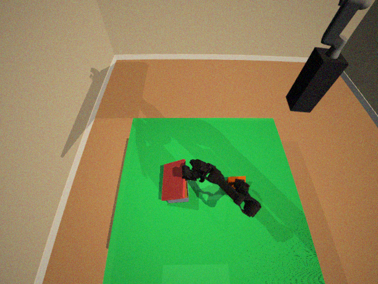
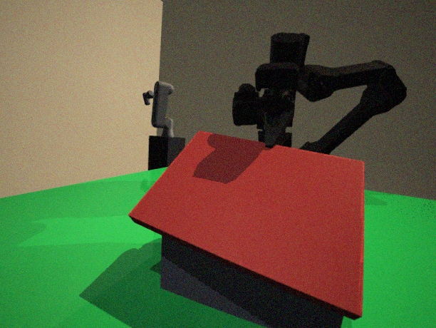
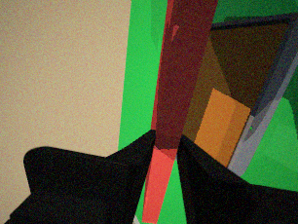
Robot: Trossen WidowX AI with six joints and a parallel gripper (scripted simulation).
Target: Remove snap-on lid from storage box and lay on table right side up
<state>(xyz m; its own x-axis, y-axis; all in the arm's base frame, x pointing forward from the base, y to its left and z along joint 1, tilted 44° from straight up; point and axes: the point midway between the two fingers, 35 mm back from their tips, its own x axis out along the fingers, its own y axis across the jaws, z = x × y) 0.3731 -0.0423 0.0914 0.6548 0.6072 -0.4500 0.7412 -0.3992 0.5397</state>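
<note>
Now: gripper tip 7 cm short of the red lid and 5 cm above it. Also, from my gripper tip: storage box (14 cm below, 4 cm ahead).
</note>
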